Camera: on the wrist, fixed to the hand. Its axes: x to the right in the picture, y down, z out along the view.
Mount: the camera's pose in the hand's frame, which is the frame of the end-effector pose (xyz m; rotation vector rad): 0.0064 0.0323 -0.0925 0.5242 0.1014 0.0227
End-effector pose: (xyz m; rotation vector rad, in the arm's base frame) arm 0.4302 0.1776 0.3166 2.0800 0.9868 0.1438
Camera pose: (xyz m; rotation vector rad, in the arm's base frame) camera 0.4159 0.2279 0.3997 2.5796 1.1531 -0.0014
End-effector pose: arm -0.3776 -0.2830 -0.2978 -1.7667 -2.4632 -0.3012
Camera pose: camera -0.3526 -0.2869 -0.2029 -1.5086 -2.1805 0.2341
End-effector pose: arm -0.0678 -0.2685 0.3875 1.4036 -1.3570 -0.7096
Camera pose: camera 0.0065 -0.2458 0.4476 1.7996 -1.5401 -0.2649
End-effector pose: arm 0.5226 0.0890 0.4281 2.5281 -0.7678 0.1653
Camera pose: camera 0.5125 0.1076 0.5240 2.9673 -0.7922 0.5632
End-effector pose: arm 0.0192 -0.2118 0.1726 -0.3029 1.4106 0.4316
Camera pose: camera -0.0765 -0.2243 0.1548 0.1193 1.5710 0.0543
